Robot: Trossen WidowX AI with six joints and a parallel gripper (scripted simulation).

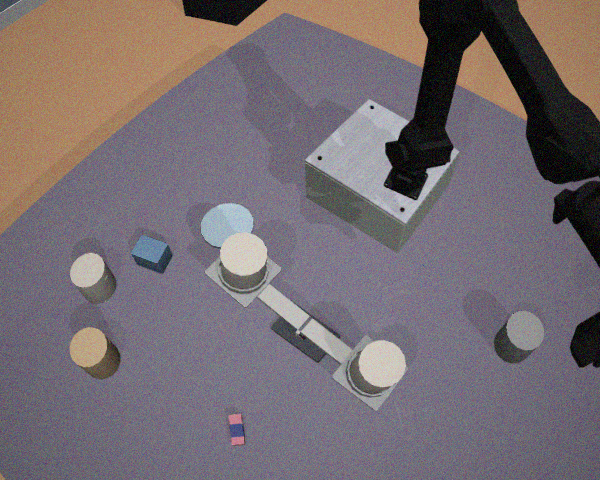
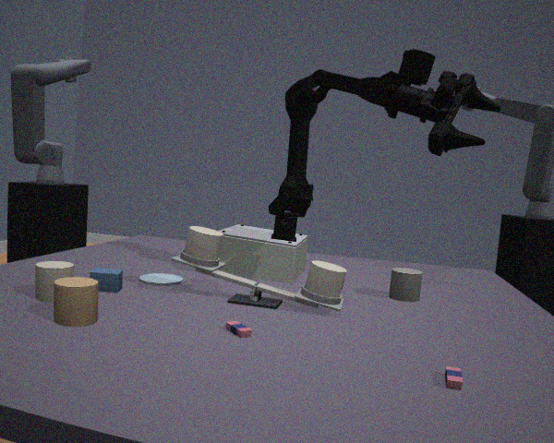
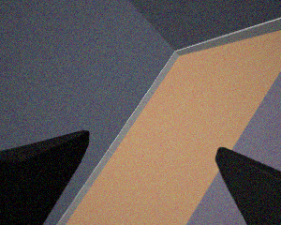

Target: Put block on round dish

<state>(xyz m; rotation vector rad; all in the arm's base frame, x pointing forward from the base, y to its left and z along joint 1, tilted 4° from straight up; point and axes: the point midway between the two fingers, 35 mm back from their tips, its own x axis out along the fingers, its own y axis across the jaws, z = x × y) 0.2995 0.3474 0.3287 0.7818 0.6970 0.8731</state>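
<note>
Right now my gripper tip is 31 cm to the left of the pale-green block and 35 cm above it. The rest, counted from my gripper tip: pale blue round dish 15 cm behind, 67 cm to the right, 39 cm below; then grey cylinder 17 cm behind, 11 cm to the right, 35 cm below; then tan cylinder 18 cm ahead, 72 cm to the right, 35 cm below.
</note>
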